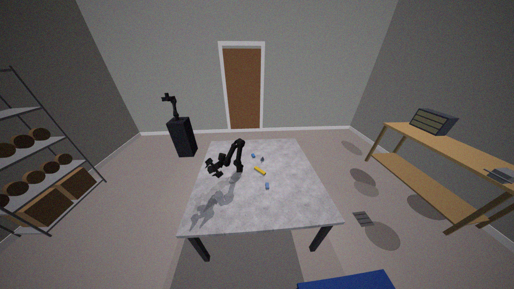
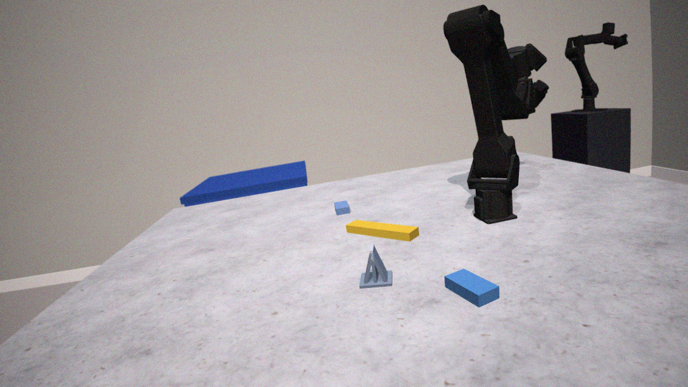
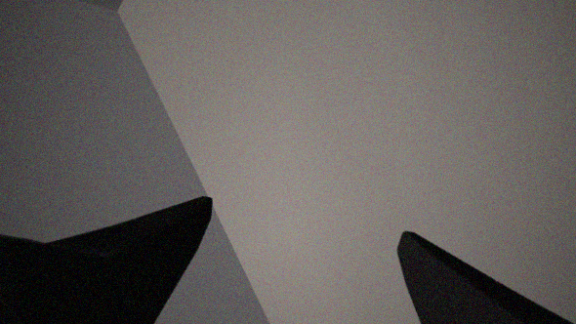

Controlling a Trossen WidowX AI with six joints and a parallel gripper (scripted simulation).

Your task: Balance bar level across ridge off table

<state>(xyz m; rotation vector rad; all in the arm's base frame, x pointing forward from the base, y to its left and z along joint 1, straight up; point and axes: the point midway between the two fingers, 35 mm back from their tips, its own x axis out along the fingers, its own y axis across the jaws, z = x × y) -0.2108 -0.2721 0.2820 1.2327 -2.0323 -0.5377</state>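
My gripper tip is now 45 cm short of the yellow bar, 27 cm to the right of it and 29 cm above it. Round my gripper tip: grey triangular ridge 50 cm ahead, 46 cm to the left, 27 cm below; then blue block 39 cm ahead, 55 cm to the left, 29 cm below.
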